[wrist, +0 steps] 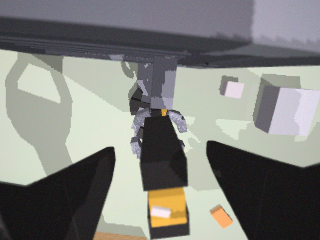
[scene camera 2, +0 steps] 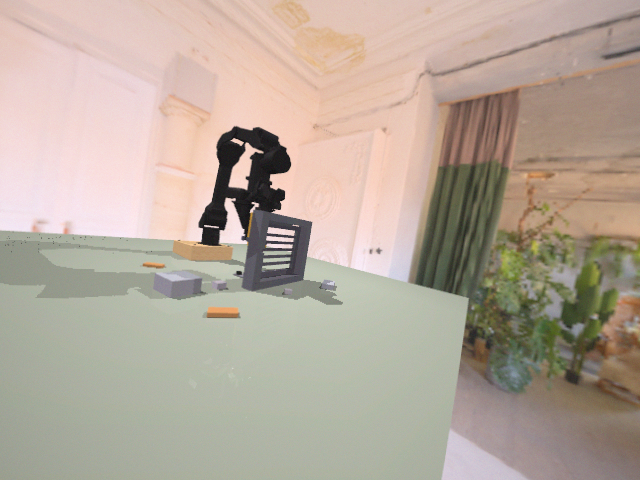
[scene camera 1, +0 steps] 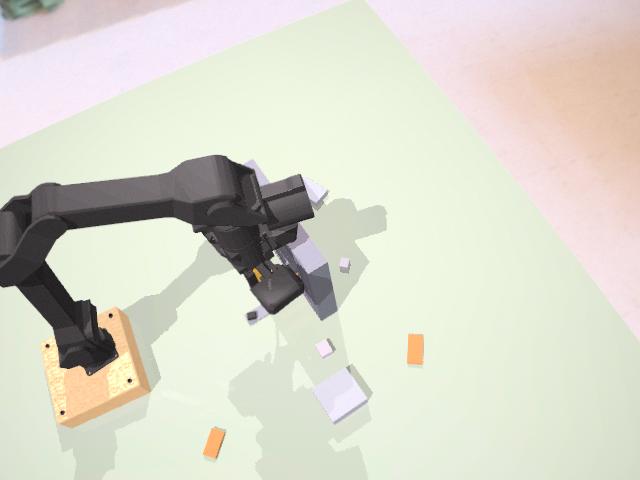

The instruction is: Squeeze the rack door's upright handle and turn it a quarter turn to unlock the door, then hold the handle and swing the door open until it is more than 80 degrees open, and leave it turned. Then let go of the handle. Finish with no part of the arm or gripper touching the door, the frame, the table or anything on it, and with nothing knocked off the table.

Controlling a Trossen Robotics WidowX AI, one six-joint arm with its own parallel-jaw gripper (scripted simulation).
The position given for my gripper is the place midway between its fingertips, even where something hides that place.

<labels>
My gripper shows in the wrist view (161,150), in scene camera 2 (251,229) and in scene camera 1 (260,279). The same spot on a grey rack: (wrist: 159,44) is (scene camera 1: 285,245).
</labels>
